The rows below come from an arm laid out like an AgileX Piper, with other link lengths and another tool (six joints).
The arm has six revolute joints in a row. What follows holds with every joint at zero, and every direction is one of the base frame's.
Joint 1 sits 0.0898 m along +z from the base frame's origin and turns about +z.
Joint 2 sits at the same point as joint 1 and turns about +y.
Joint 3 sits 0.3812 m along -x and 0.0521 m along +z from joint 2 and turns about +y.
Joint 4 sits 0.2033 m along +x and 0.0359 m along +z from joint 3 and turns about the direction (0.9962, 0, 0.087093).
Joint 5 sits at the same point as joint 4 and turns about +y.
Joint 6 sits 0.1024 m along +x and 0.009 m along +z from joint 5 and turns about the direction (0.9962, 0, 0.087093).
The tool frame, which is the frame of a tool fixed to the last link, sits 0.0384 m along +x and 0.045 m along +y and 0.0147 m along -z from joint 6; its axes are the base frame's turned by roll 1.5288, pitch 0.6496 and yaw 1.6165 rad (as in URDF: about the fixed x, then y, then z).
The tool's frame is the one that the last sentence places.
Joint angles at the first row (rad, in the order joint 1, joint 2, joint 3, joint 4, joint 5, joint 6):
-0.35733 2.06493 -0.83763 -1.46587 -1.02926 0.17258
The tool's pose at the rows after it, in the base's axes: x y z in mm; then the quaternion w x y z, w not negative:
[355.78 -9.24 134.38 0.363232 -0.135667 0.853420 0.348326]
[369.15 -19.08 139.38 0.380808 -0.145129 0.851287 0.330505]
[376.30 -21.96 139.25 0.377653 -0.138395 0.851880 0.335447]
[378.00 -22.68 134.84 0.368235 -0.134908 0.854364 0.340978]
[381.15 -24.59 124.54 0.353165 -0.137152 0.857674 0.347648]
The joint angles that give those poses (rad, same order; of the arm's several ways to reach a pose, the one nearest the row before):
-0.36469 2.06533 -0.85650 -1.47045 -1.02810 0.15424
-0.37388 2.06612 -0.91578 -1.48099 -1.01588 0.16135
-0.37577 2.08118 -0.95299 -1.49746 -1.01704 0.20575
-0.37577 2.09736 -0.96580 -1.51343 -1.01705 0.22903
-0.37578 2.13099 -0.98874 -1.54335 -1.01906 0.24917

